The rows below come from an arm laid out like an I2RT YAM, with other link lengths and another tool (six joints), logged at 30 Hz.
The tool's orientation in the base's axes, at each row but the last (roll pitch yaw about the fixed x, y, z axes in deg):
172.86 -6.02 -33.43
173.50 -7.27 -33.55
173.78 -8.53 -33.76
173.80 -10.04 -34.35
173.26 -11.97 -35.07
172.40 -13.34 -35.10
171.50 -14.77 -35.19
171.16 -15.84 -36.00
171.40 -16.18 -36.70
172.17 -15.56 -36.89
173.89 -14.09 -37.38
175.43 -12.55 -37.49
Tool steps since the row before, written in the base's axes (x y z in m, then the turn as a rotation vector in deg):
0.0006 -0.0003 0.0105 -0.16 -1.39 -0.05
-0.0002 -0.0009 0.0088 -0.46 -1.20 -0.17
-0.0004 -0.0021 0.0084 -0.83 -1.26 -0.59
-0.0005 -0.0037 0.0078 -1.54 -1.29 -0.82
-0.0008 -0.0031 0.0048 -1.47 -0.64 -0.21
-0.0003 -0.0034 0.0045 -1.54 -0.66 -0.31
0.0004 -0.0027 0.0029 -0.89 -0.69 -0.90
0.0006 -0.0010 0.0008 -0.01 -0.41 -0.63
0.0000 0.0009 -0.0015 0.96 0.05 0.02
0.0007 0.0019 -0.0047 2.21 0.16 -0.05
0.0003 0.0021 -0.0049 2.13 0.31 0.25
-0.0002 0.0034 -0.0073 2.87 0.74 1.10
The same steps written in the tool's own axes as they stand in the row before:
0.0018 0.0012 -0.0103 0.62 1.22 0.27
0.0014 0.0018 -0.0085 0.26 1.22 0.34
0.0021 0.0028 -0.0079 -0.08 1.44 0.75
0.0030 0.0041 -0.0070 -0.68 1.85 0.92
0.0021 0.0035 -0.0041 -0.86 1.36 0.19
0.0027 0.0035 -0.0036 -0.93 1.40 0.29
0.0026 0.0023 -0.0020 -0.55 0.95 0.94
0.0013 0.0005 -0.0004 0.05 0.23 0.71
-0.0009 -0.0009 0.0012 0.72 -0.63 0.09
-0.0018 -0.0025 0.0041 1.60 -1.51 0.29
-0.0022 -0.0023 0.0043 1.52 -1.54 -0.04
-0.0038 -0.0031 0.0064 2.02 -2.27 -0.86

